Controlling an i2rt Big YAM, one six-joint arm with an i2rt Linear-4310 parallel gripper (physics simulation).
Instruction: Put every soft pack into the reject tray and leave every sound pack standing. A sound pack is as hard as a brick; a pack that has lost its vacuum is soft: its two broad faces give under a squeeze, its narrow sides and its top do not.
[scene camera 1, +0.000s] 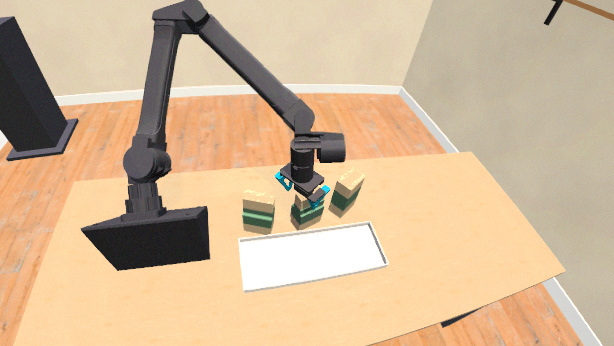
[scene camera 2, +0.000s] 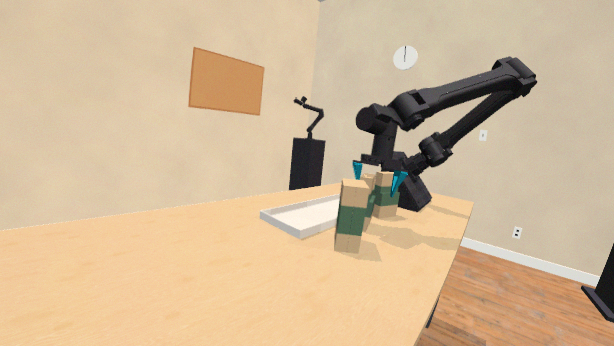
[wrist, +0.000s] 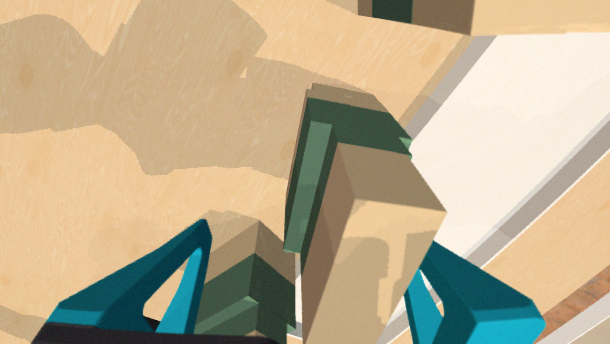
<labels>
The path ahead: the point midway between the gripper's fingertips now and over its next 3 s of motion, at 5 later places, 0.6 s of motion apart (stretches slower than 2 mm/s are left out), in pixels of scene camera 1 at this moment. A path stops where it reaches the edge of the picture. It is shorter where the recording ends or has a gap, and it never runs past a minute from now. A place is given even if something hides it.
My gripper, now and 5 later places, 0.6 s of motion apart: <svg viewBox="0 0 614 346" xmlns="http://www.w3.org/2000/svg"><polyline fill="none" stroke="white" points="301,199 301,198 305,185 353,227 349,239 349,232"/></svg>
</labels>
